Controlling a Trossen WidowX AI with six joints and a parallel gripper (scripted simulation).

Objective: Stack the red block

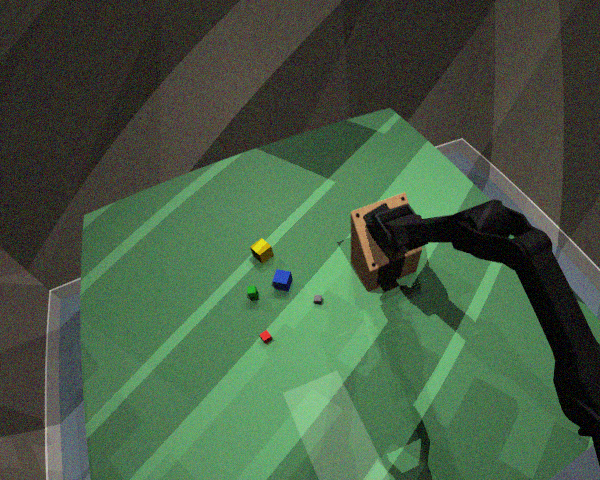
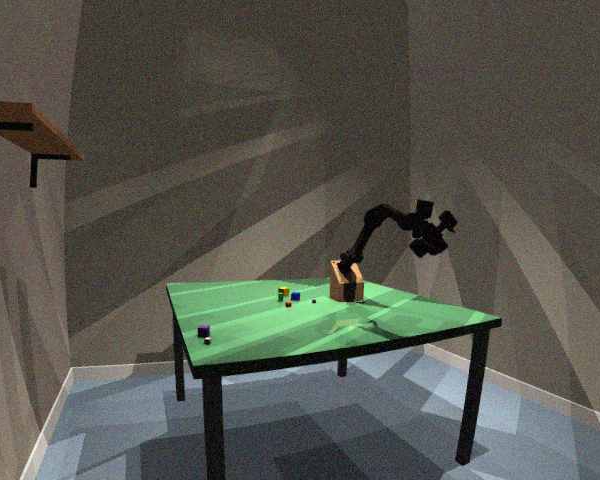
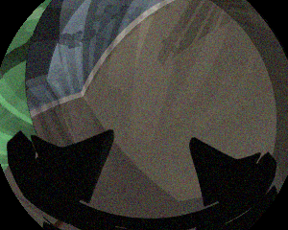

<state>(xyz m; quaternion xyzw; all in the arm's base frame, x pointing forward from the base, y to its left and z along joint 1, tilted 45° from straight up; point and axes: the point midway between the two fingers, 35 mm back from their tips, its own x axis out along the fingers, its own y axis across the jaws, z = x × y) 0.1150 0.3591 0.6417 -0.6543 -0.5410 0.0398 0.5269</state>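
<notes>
My gripper tip is now 690 mm to the left of the red block, 340 mm above it and 190 mm short of it. Also, from my gripper tip: small dark piece 720 mm to the right, 340 mm below, 40 mm ahead; then blue block 810 mm to the right, 330 mm below, 90 mm ahead; then purple block 670 mm ahead, 430 mm to the right, 330 mm below.
</notes>
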